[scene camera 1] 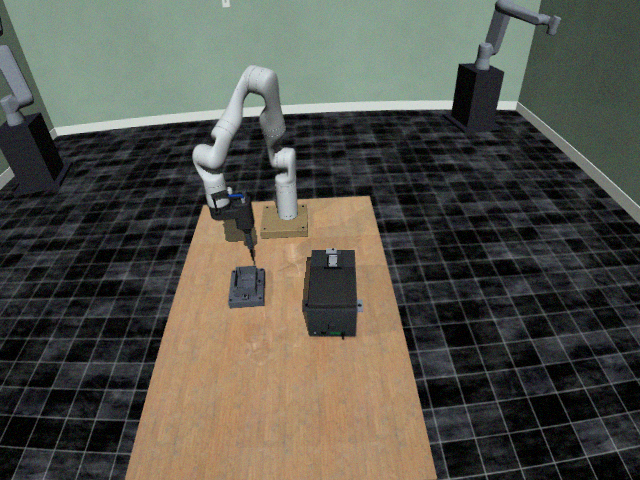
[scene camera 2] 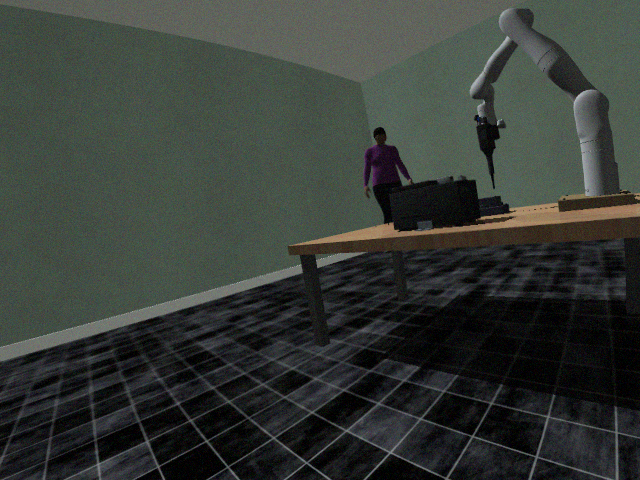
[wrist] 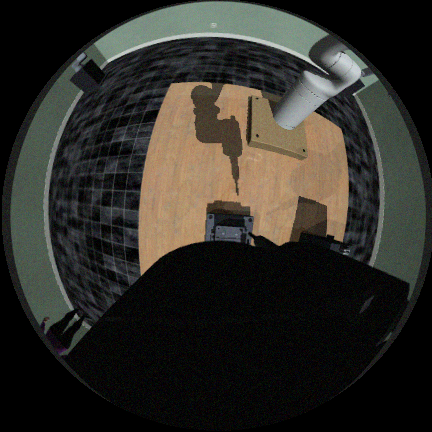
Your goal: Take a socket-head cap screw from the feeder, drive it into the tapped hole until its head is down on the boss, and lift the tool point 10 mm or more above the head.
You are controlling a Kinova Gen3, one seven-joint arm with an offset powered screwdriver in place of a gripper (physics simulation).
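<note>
My gripper, a black powered screwdriver (scene camera 1: pixel 253 264) (scene camera 2: pixel 493 187) (wrist: pixel 250 234), points down with its thin tip above the dark grey fixture (scene camera 1: pixel 254 301) (scene camera 2: pixel 494 206) (wrist: pixel 209 227). In the second scene view a gap shows between the tip and the fixture. In the first scene view the tip appears by the fixture's back right corner. The tool has no fingers, and whether a screw sits on its tip is too small to tell. The black feeder box (scene camera 1: pixel 331 289) (scene camera 2: pixel 434 204) stands right of the fixture. The tapped hole and its boss cannot be made out for certain.
The arm's base plate (scene camera 1: pixel 271 227) (scene camera 2: pixel 571 202) (wrist: pixel 260 125) is at the back of the wooden table (scene camera 1: pixel 289 403) (scene camera 2: pixel 351 239) (wrist: pixel 172 175). A person in purple (scene camera 2: pixel 383 164) stands beyond the table. Two other arms on dark pedestals (scene camera 1: pixel 478 95) (scene camera 1: pixel 31 149) stand by the walls.
</note>
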